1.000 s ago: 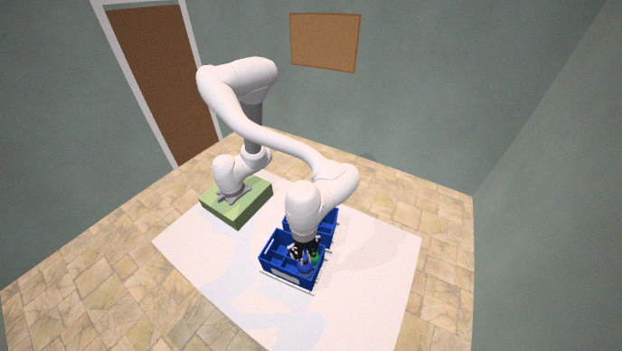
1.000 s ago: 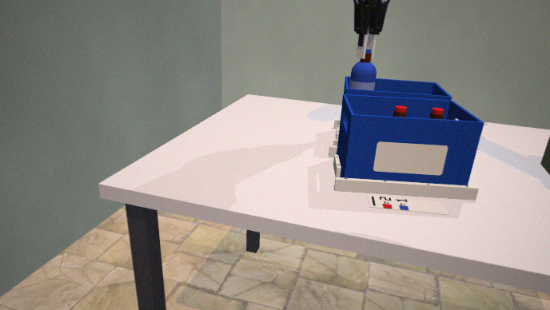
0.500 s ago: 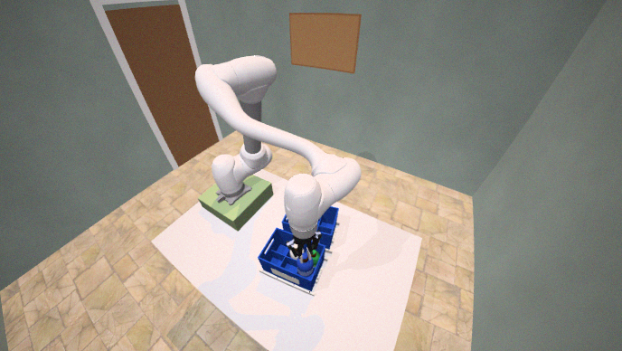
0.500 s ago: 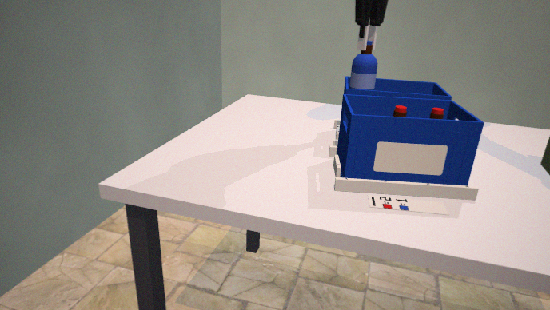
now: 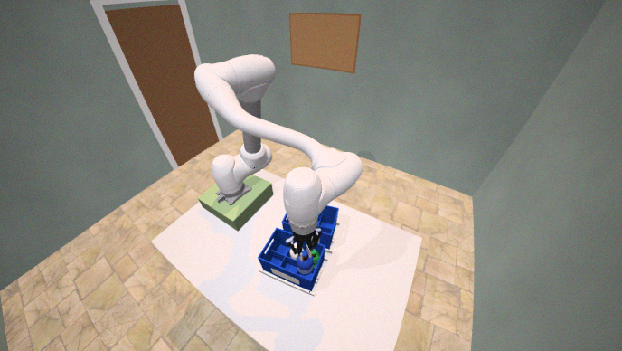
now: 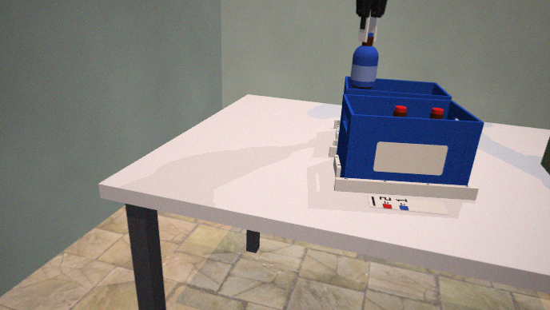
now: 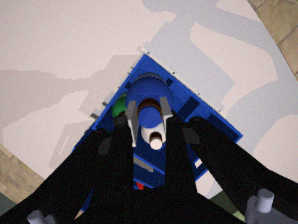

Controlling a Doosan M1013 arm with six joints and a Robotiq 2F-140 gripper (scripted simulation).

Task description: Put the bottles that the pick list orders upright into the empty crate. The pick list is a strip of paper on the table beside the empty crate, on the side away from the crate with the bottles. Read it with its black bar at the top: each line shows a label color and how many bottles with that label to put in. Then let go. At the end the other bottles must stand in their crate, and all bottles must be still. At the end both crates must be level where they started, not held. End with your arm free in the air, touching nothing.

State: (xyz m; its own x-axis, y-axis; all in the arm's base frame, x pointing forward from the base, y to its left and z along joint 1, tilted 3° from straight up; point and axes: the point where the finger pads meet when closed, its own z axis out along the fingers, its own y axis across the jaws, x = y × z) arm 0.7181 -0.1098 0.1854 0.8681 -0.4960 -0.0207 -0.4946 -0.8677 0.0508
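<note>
The blue bottle lies 8 cm below my hand. Round my hand: white bottle 23 cm below, 11 cm behind, 6 cm to the left; red bottle 23 cm below, 21 cm to the left, 14 cm behind; green-label bottle 23 cm below, 9 cm to the left, 2 cm behind.
</note>
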